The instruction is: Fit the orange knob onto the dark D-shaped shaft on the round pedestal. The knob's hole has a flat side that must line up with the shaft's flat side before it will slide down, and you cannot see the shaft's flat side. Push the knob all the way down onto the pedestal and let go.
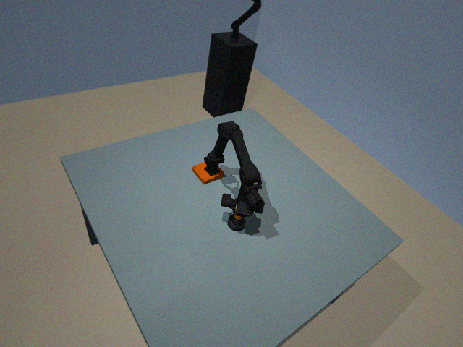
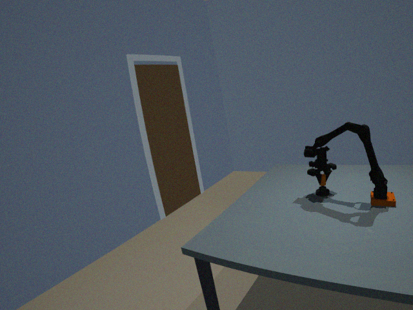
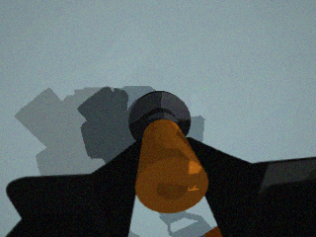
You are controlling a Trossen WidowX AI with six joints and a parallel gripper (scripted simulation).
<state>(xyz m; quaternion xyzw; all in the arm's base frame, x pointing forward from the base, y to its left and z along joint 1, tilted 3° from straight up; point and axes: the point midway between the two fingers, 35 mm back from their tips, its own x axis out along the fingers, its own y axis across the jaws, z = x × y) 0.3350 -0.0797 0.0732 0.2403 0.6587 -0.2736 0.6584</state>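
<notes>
My gripper tip is 20 mm below the orange knob. From my gripper tip the other things lie so: dark round pedestal 40 mm below.
</notes>
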